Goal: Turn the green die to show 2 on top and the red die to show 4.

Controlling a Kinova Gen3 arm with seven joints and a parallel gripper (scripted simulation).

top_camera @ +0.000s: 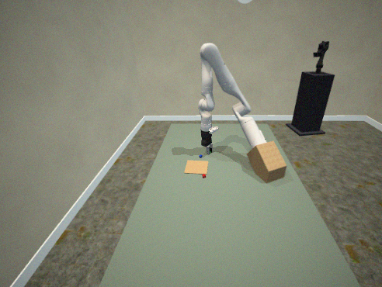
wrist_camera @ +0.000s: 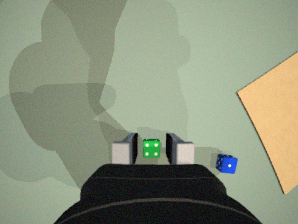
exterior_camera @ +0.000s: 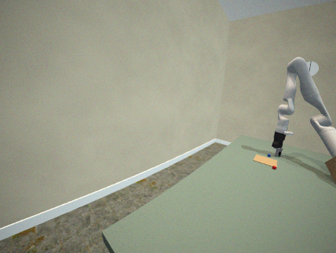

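My gripper is now 10 mm above the green die. The rest, counted from my hand: red die (260 mm to the left, 80 mm ahead, 10 mm below); tan mat (150 mm to the left, 110 mm ahead, 20 mm below); blue die (70 mm ahead, 40 mm to the left, 10 mm below).
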